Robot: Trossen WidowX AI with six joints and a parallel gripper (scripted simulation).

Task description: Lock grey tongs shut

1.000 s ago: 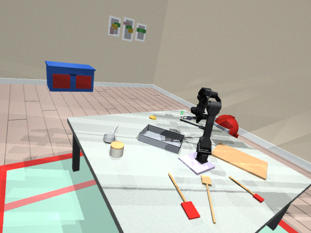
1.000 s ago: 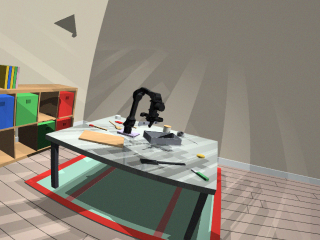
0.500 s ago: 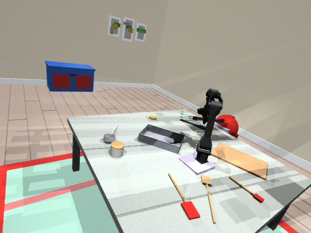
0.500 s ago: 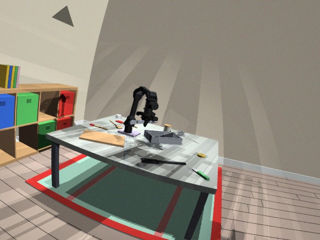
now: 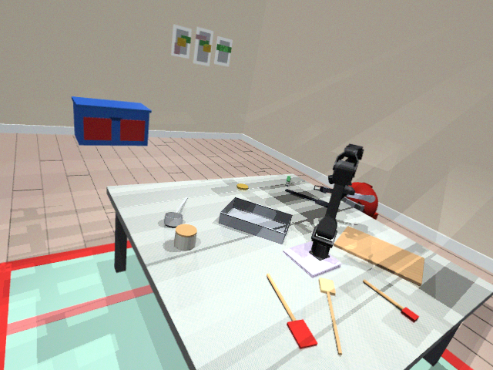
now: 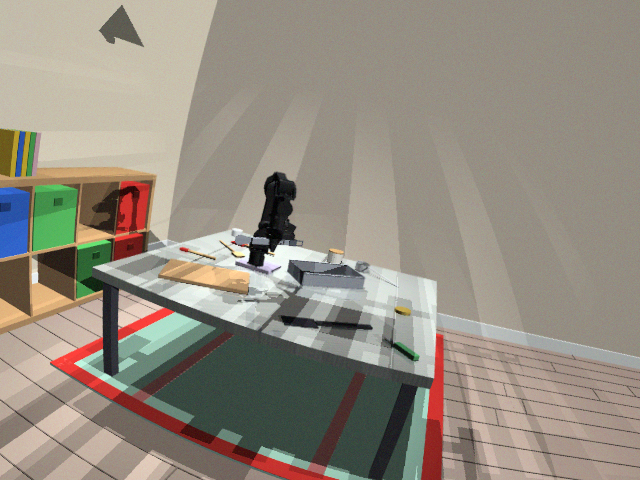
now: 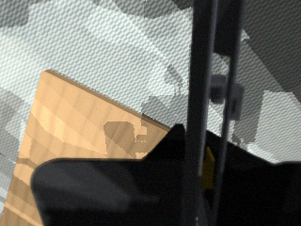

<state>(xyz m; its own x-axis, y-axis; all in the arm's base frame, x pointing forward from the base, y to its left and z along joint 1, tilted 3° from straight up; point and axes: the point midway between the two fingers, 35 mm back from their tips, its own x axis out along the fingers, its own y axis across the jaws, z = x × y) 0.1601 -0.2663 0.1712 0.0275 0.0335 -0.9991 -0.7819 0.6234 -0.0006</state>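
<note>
The wooden board is 24 cm behind my gripper tip, 7 cm to the right of it and 15 cm below it. The rest, counted from my gripper tip: roasting tin (14 cm ahead, 37 cm to the left, 13 cm below); then black spatula (28 cm ahead, 18 cm to the right, 15 cm below); then red-tipped brush (47 cm behind, 19 cm to the left, 15 cm below).
</note>
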